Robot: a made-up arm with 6 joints.
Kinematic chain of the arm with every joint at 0, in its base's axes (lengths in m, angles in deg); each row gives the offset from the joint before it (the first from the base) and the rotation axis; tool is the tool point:
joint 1: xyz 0 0 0.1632 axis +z
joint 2: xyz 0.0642 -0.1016 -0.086 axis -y
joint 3: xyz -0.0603 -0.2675 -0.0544 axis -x
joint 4: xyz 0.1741 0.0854 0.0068 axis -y
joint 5: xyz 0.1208 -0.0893 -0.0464 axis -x
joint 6: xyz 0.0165 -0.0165 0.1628 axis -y
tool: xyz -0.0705 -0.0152 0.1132
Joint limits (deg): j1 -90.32..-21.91 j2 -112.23..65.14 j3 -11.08..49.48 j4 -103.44..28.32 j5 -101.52..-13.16 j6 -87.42..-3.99
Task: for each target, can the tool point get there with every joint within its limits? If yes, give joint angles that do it. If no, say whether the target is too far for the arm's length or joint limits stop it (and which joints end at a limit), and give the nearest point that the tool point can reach.
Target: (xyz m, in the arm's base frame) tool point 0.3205 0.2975 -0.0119
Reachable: no: joint limits stop it (at a limit: joint 1, joint 3, joint 4, joint 5) | nearest point 0.1879 -0.3020 -0.0853 | short by 0.618 m
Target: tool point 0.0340 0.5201 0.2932
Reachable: no: joint limits stop it (at a limit: joint 1, joint 2, joint 3, joint 4, joint 5) | nearest point -0.2187 0.0687 0.2880 | short by 0.517 m
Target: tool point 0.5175 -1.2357 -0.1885
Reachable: no: too far | nearest point 0.1957 -0.7256 -0.0404 | short by 0.621 m
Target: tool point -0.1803 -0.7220 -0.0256
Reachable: yes | joints -30.33 -13.02 39.84 -65.60 -84.16 -80.66
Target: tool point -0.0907 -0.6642 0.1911
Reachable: yes | joints -43.52 32.18 31.16 -87.77 -20.59 -27.11
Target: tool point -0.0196 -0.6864 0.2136
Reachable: yes | joints -37.54 23.25 1.26 -36.90 -33.02 -50.41
